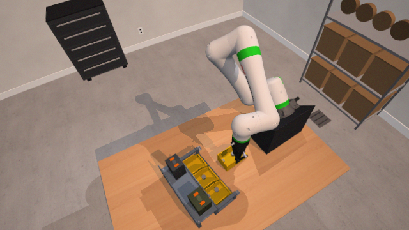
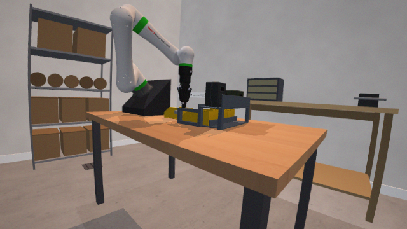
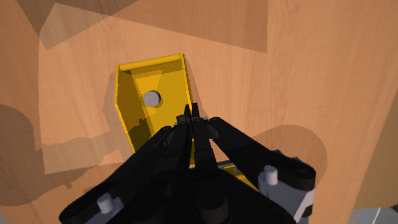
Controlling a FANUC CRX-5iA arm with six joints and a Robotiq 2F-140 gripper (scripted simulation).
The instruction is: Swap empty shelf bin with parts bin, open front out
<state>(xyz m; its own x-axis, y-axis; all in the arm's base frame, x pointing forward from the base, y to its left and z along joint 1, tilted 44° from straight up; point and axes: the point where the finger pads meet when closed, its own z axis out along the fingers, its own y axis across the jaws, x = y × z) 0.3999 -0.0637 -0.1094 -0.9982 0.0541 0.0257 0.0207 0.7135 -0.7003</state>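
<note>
Right now the grey round part is 7 cm to the right of my hand, 7 cm below it and 3 cm behind it. Round my hand: grey shelf: 27 cm ahead, 2 cm to the right, 1 cm below.
</note>
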